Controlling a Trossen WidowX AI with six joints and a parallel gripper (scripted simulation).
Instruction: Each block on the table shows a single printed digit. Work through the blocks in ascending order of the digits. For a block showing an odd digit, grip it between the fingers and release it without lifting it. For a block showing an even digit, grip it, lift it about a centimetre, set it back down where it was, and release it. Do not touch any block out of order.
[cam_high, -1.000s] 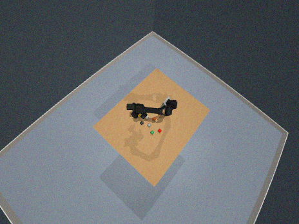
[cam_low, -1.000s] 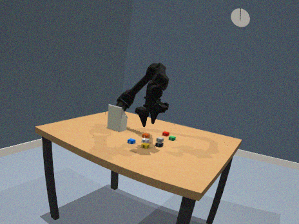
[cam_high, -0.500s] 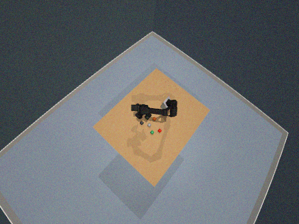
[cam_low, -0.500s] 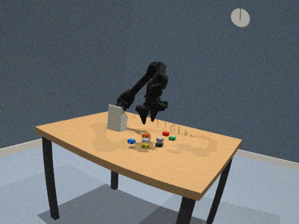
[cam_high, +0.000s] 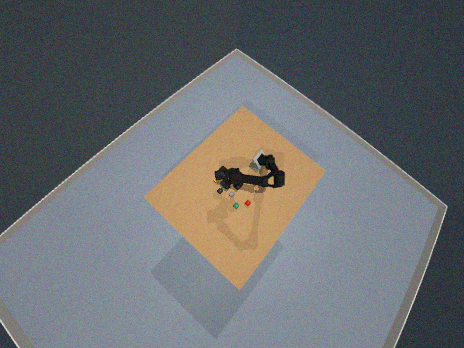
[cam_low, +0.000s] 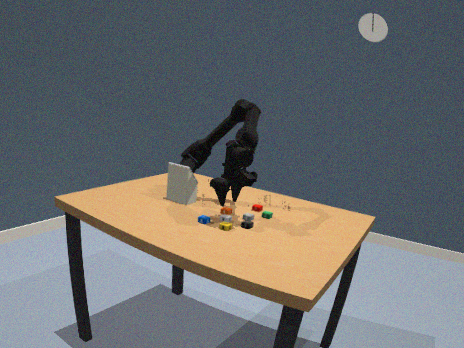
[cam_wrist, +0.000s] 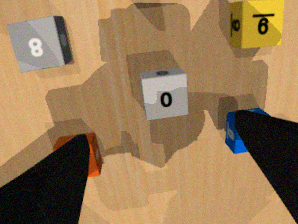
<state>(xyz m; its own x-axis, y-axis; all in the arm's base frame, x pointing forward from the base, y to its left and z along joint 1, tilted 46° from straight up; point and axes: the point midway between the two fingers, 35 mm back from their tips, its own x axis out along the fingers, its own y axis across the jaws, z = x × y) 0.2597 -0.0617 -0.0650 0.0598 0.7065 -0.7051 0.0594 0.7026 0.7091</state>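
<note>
The white block lies 50 mm below my gripper tip and 10 mm to the right of it. Round my gripper tip: orange block 70 mm to the left, 50 mm below, 40 mm behind; black block 90 mm ahead, 50 mm below, 10 mm to the right; grey block 70 mm to the left, 50 mm below, 50 mm ahead.
</note>
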